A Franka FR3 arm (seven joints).
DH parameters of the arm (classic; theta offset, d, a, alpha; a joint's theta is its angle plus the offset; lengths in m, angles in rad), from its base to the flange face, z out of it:
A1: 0 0.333 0 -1.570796
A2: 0 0 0 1.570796
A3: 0 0.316 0.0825 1.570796
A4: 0 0 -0.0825 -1.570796
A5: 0 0.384 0 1.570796
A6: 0 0 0.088 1.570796
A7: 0 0.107 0 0
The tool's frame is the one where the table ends.
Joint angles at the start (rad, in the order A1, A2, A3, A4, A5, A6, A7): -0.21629, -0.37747, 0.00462, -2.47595, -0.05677, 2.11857, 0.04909
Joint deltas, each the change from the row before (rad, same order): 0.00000, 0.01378, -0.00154, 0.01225, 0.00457, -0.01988, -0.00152; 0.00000, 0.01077, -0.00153, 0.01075, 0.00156, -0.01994, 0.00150; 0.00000, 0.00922, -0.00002, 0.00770, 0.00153, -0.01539, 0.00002; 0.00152, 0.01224, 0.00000, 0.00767, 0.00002, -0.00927, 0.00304; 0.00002, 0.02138, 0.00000, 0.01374, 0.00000, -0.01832, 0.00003; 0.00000, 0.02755, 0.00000, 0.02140, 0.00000, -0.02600, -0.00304; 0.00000, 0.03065, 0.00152, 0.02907, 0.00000, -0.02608, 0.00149; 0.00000, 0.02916, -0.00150, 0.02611, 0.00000, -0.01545, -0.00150; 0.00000, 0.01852, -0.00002, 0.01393, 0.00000, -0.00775, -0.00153; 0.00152, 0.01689, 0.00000, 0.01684, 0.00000, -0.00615, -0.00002; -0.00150, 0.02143, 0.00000, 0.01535, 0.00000, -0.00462, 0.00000; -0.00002, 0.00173, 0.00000, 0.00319, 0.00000, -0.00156, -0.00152
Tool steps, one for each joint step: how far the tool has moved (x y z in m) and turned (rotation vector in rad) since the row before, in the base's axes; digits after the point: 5 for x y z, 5 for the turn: 0.00183, -0.00100, -0.00197, 0.00843, 0.02012, -0.00317; 0.00115, -0.00098, -0.00138, 0.00556, 0.01912, -0.00461; 0.00093, -0.00023, -0.00172, 0.00453, 0.01630, -0.00148; 0.00197, 0.00018, -0.00252, 0.00259, 0.01345, -0.00192; 0.00299, -0.00076, -0.00448, 0.00507, 0.02544, -0.00078; 0.00437, -0.00111, -0.00440, 0.00650, 0.03159, 0.00193; 0.00653, -0.00088, -0.00251, 0.00465, 0.02719, -0.00110; 0.00660, -0.00221, -0.00262, 0.00415, 0.01808, -0.00062; 0.00386, -0.00089, -0.00281, 0.00270, 0.01210, 0.00117; 0.00479, -0.00036, -0.00077, 0.00118, 0.00608, 0.00129; 0.00460, -0.00173, -0.00352, 0.00217, 0.01047, -0.00169; 0.00073, -0.00018, 0.00048, 0.00027, 0.00011, 0.00141
